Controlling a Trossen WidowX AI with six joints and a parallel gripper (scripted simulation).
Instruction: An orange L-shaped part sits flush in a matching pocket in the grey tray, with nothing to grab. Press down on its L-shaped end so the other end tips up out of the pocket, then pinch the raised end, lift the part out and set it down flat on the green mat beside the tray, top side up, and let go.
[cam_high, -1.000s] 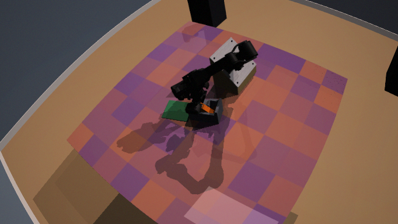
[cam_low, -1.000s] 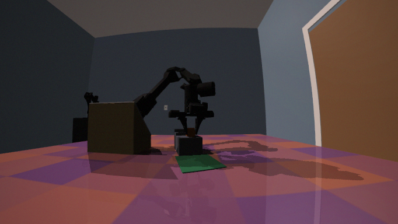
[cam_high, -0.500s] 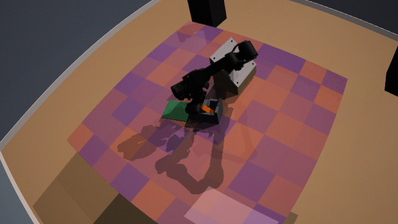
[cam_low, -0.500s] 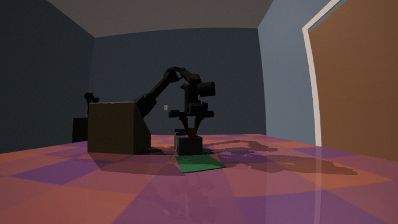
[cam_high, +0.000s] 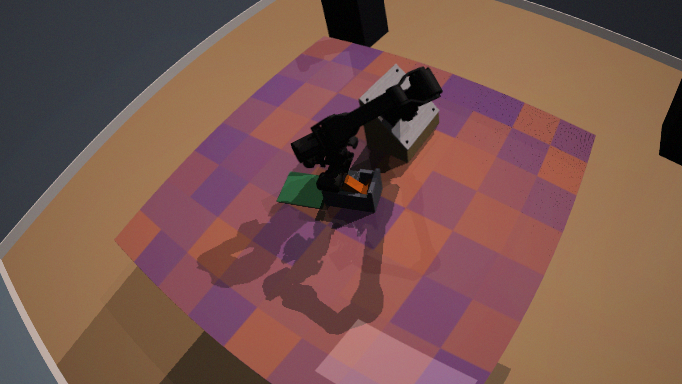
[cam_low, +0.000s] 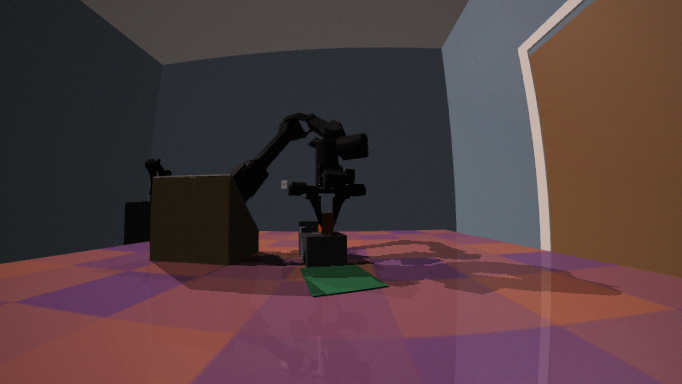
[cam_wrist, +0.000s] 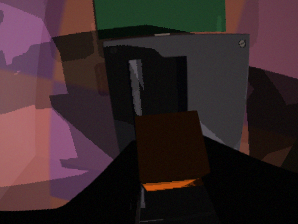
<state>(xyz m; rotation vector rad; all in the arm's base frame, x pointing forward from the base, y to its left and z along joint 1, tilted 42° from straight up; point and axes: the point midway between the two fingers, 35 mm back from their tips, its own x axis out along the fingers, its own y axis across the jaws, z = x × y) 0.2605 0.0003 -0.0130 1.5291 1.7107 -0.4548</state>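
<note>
Now: the orange L-shaped part 30 mm behind my gripper tip, 30 mm to the left of it and 30 mm below it. From my gripper tip the other things lie so: green mat (30 mm ahead, 140 mm to the right, 100 mm below).
</note>
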